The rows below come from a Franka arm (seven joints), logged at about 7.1 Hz.
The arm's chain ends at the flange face. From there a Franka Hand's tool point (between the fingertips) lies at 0.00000 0.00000 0.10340 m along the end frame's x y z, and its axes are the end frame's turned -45 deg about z.
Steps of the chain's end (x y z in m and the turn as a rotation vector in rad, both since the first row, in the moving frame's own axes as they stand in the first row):
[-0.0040 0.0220 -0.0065 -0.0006 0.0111 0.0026]
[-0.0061 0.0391 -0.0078 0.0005 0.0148 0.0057]
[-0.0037 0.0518 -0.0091 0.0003 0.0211 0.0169]
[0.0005 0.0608 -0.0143 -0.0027 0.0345 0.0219]
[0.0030 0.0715 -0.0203 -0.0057 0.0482 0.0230]
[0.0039 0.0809 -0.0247 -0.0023 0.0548 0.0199]
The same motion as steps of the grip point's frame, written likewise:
[-0.0176 0.0136 -0.0065 -0.0083 0.0074 0.0026]
[-0.0308 0.0244 -0.0078 -0.0101 0.0108 0.0057]
[-0.0377 0.0355 -0.0091 -0.0147 0.0151 0.0169]
[-0.0403 0.0461 -0.0144 -0.0263 0.0225 0.0219]
[-0.0454 0.0567 -0.0204 -0.0381 0.0301 0.0230]
[-0.0507 0.0642 -0.0249 -0.0404 0.0371 0.0199]

